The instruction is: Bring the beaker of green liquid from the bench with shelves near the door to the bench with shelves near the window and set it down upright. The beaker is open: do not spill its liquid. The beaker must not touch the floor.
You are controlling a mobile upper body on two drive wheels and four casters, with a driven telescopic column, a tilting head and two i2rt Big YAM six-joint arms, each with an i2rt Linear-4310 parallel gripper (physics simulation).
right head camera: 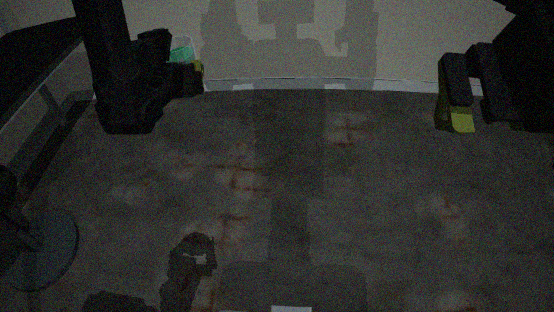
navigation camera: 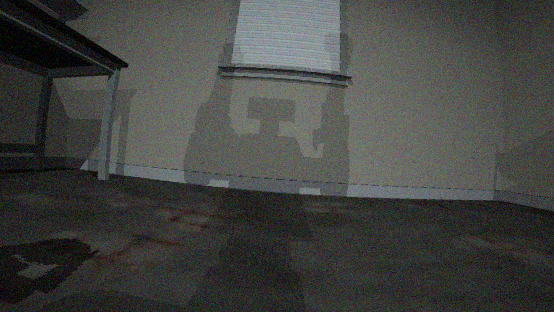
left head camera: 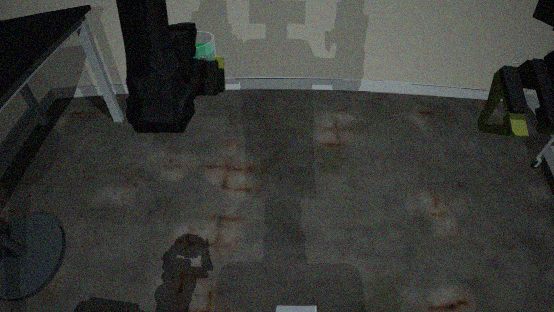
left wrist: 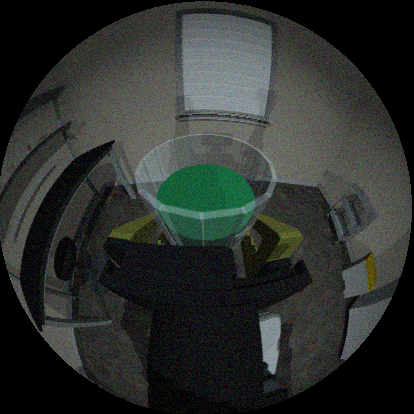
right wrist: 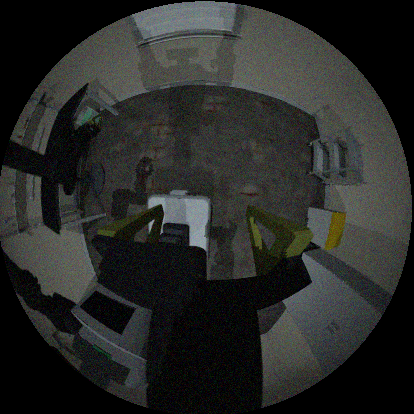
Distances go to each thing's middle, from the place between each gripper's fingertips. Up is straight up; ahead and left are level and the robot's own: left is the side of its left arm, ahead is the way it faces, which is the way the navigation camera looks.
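The beaker of green liquid [left wrist: 205,189] is 440 mm to the left of my right hand, 100 mm below it and 300 mm ahead of it.
From my left hand, I find the beaker of green liquid 20 mm behind and 30 mm above.
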